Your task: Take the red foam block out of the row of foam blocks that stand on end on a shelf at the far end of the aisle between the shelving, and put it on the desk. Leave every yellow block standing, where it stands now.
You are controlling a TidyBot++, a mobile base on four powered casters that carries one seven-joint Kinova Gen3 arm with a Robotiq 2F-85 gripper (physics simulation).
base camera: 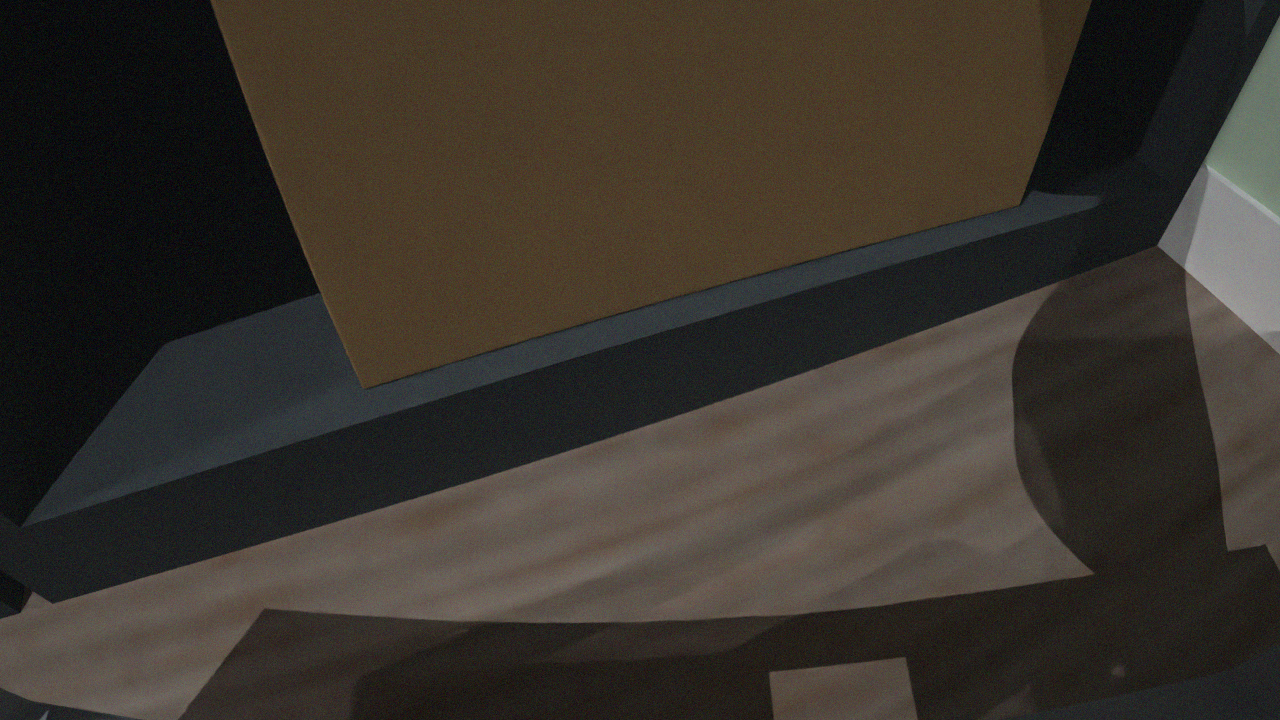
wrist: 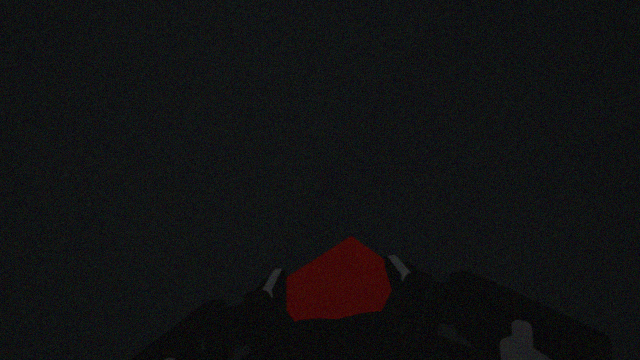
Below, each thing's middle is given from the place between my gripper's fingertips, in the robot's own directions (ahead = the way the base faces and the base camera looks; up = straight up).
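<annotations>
Taking the red foam block (wrist: 349, 279) as my reference, I find my hand 10 mm to the right of it and 40 mm past it.
</annotations>
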